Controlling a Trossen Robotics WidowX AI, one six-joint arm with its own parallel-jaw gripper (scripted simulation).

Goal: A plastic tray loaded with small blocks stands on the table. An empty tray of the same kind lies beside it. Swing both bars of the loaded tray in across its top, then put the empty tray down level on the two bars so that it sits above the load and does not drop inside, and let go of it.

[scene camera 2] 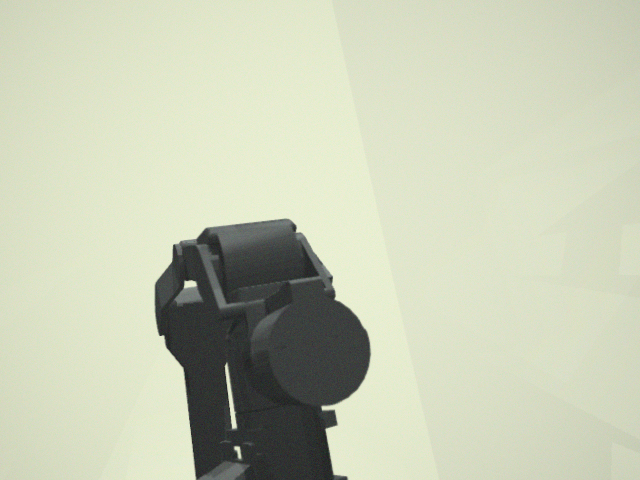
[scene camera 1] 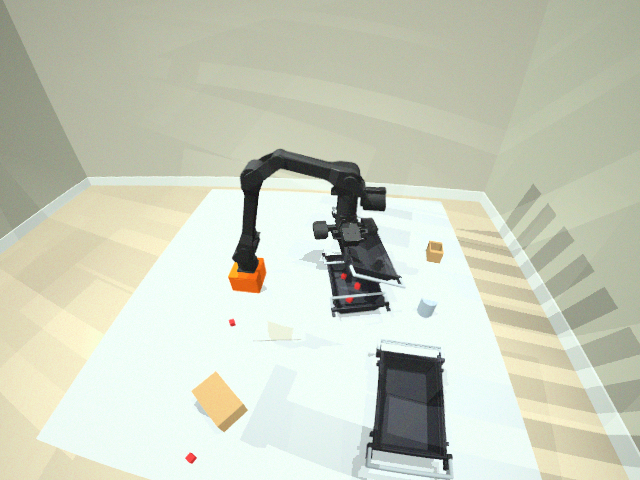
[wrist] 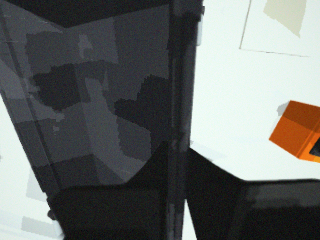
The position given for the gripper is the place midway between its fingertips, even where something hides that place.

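Note:
On scene camera 1 you've got the gripper (scene camera 1: 342, 249) and a dark plastic tray (scene camera 1: 370, 259). The wrist view has the tray (wrist: 95, 95) too, plus the gripper (wrist: 171, 145). As for scene camera 2, the tray is out of frame there.

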